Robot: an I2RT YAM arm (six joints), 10 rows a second.
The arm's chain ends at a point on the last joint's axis. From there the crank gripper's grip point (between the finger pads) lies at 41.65 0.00 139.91 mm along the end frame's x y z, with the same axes.
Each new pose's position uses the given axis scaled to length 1; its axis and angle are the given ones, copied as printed.
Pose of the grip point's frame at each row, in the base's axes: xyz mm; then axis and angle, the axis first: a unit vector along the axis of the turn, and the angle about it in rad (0 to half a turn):
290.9 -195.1 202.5 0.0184 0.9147 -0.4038 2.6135
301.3 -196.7 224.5 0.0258 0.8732 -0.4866 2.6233
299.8 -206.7 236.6 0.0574 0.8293 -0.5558 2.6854
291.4 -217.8 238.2 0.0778 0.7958 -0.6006 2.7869
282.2 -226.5 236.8 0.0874 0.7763 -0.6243 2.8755
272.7 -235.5 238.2 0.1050 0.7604 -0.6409 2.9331
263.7 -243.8 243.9 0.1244 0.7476 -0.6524 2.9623
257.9 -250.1 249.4 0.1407 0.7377 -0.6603 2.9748
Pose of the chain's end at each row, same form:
264.3 -90.3 300.6 0.0184 0.9147 -0.4038 2.6135
280.2 -75.5 303.1 0.0258 0.8732 -0.4866 2.6233
294.3 -74.3 297.9 0.0574 0.8293 -0.5558 2.6854
304.0 -80.8 286.9 0.0778 0.7958 -0.6006 2.7869
308.2 -88.8 277.6 0.0874 0.7763 -0.6243 2.8755
309.1 -98.6 273.5 0.1050 0.7604 -0.6409 2.9331
307.3 -108.2 275.7 0.1244 0.7476 -0.6524 2.9623
306.0 -115.5 279.0 0.1407 0.7377 -0.6603 2.9748

